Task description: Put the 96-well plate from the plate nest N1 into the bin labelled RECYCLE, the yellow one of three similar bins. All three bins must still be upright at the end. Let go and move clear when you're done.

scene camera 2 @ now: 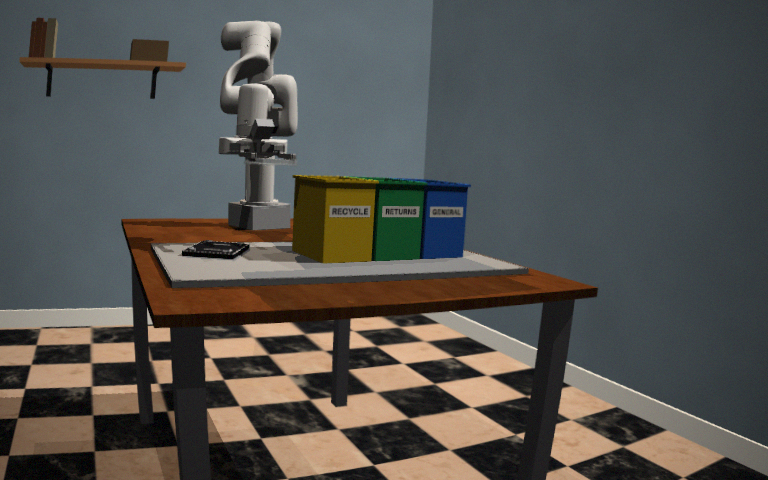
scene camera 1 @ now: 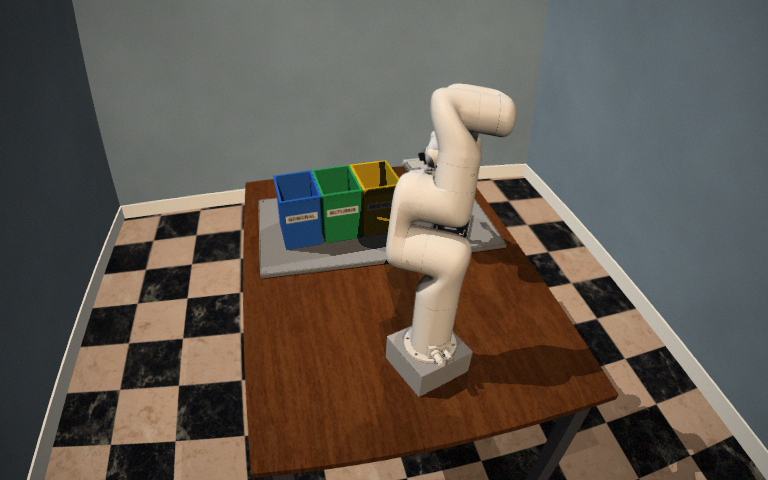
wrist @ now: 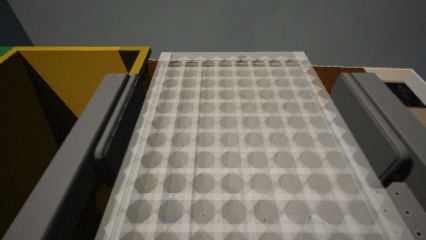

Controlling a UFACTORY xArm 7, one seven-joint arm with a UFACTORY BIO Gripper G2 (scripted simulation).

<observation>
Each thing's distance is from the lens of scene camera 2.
yellow recycle bin (scene camera 2: pixel 333 220): 131 cm
</observation>
